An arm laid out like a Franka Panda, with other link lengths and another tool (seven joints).
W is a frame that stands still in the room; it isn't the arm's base.
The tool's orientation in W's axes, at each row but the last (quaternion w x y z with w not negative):
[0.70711, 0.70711, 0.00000, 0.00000]
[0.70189, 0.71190, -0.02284, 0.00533]
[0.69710, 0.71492, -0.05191, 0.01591]
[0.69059, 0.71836, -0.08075, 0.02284]
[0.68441, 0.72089, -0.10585, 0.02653]
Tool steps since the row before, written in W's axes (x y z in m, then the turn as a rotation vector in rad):
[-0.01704, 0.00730, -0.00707, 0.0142, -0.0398, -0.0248]
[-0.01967, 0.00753, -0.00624, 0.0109, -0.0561, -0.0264]
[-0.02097, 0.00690, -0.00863, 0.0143, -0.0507, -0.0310]
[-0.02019, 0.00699, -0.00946, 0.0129, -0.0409, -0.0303]
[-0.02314, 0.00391, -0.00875, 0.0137, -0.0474, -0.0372]
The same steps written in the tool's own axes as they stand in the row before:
[-0.01704, -0.00707, -0.00730, 0.0142, -0.0248, 0.0398]
[-0.02008, -0.00555, -0.00695, 0.0112, -0.0260, 0.0562]
[-0.02203, -0.00672, -0.00561, 0.0139, -0.0311, 0.0508]
[-0.02186, -0.00660, -0.00495, 0.0118, -0.0305, 0.0411]
[-0.02465, -0.00437, -0.00087, 0.0121, -0.0372, 0.0479]

